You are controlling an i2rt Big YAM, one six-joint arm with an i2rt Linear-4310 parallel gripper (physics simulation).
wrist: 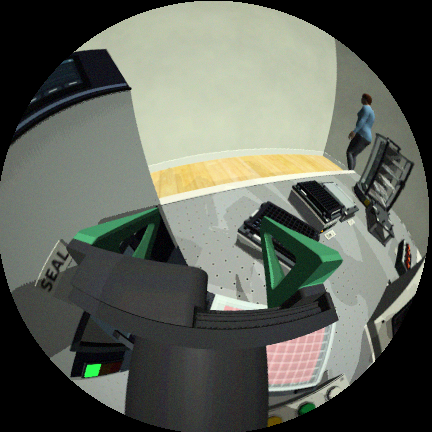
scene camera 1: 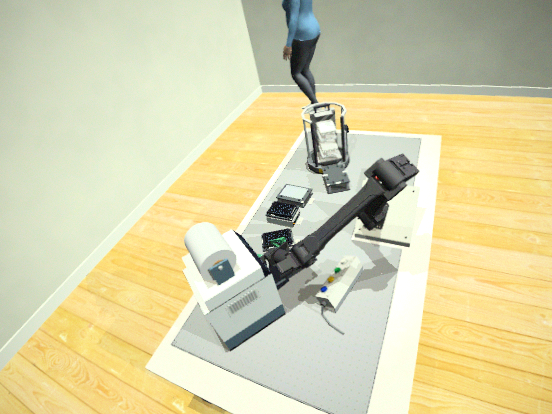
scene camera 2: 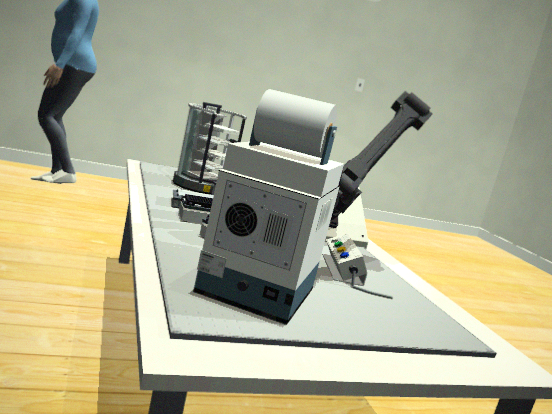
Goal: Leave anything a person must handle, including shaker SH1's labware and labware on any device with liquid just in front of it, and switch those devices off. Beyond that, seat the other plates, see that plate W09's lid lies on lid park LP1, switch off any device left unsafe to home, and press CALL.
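Frame: origin at the arm's base, x ahead, y left, z up, level; centimetres.
Where they show: gripper, fingertip midpoint: (wrist: 209, 217) (scene camera 1: 262, 248).
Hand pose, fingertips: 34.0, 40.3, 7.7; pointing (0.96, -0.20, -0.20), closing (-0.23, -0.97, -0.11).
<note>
Each offset is from my fingertips to the top centre of the thing, as dx, dy, dz. "spot": to the spot under its first point.
My gripper (wrist: 209, 217) (scene camera 1: 269, 249) is open and empty beside the big white sealer @[-0.6, +20.6, +29.7] (scene camera 1: 245, 320) (scene camera 2: 260, 300) (wrist: 65, 185); the sealer hides it in scene camera 2. A plate with pink wells @[-12.6, -2.8, -2.8] (wrist: 297, 357) lies below the gripper body, partly hidden. A black plate @[+3.0, -13.6, -9.0] (scene camera 1: 276, 237) (wrist: 287, 220) sits on the nearest device, partly behind the right finger in the wrist view. A second black plate @[+10.1, -31.2, -9.0] (scene camera 1: 283, 210) (wrist: 320, 196) and a pale-topped device @[+11.9, -46.9, -11.6] (scene camera 1: 295, 193) (wrist: 341, 196) stand beyond. The button box @[-30.5, -4.4, -7.5] (scene camera 1: 350, 280) (wrist: 321, 401) has green, yellow, blue and white buttons. Device labels are too small to read.
A plate hotel @[spot: +10.9, -71.1, -11.9] (scene camera 1: 314, 166) (scene camera 2: 189, 181) stands at the far end, with a small dark-topped stand (scene camera 1: 336, 177) (wrist: 379, 222) before it. A person in blue (scene camera 1: 306, 25) (scene camera 2: 75, 47) (wrist: 365, 122) is beyond that end. A green light (wrist: 92, 370) glows low by the sealer.
</note>
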